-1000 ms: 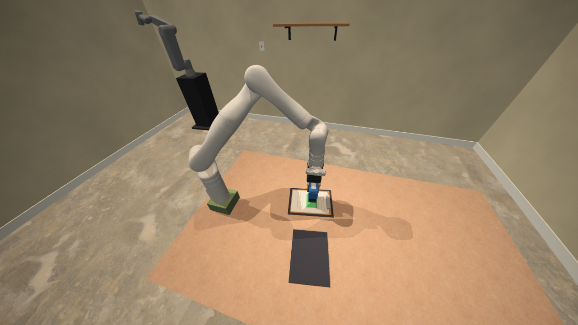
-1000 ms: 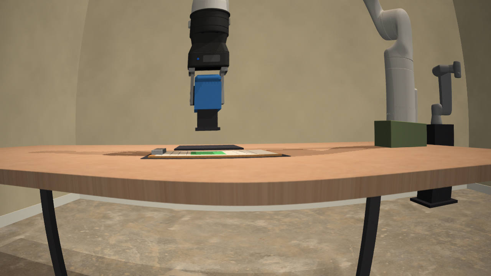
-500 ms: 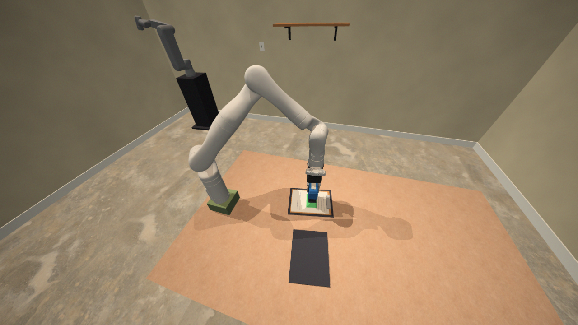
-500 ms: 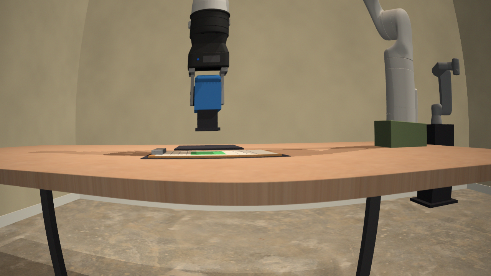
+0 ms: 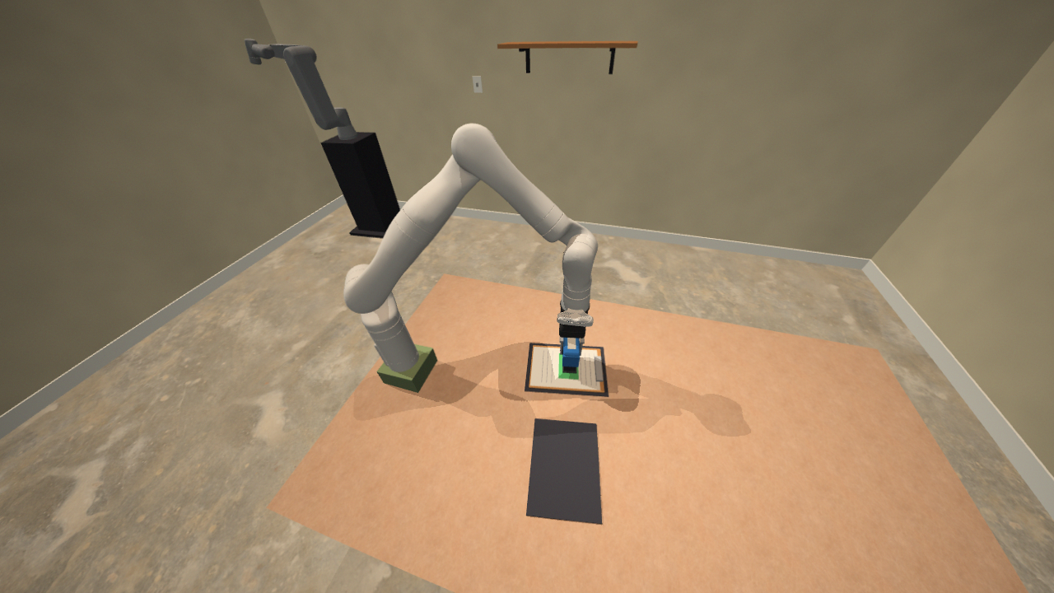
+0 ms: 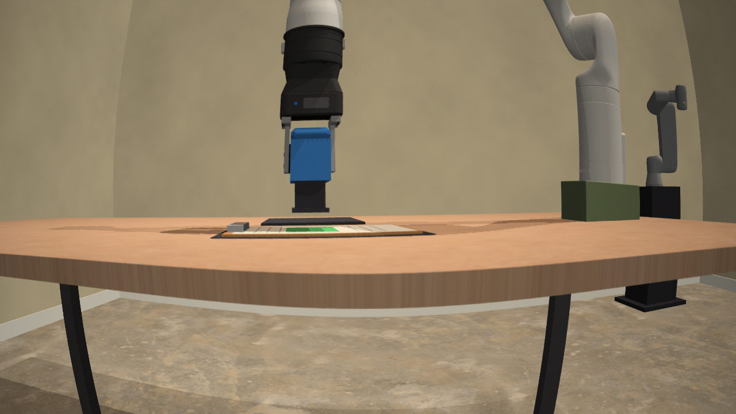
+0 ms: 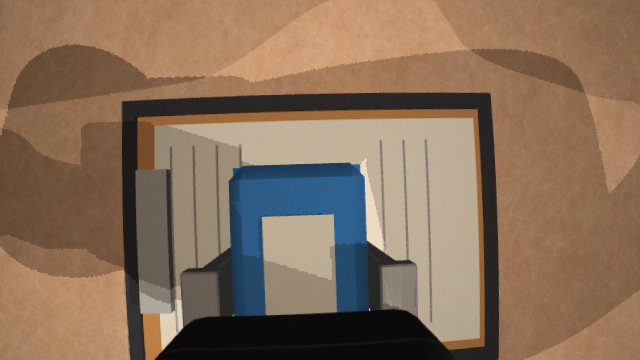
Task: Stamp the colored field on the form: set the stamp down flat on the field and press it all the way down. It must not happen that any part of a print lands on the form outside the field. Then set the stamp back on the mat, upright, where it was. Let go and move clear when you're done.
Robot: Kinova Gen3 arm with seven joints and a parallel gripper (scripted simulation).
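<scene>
The black base lies 50 mm below my hand. Round my hand: form 10 mm ahead, 90 mm below; then dark mat 30 mm ahead, 300 mm to the right, 90 mm below; then blue stamp 20 mm below.
</scene>
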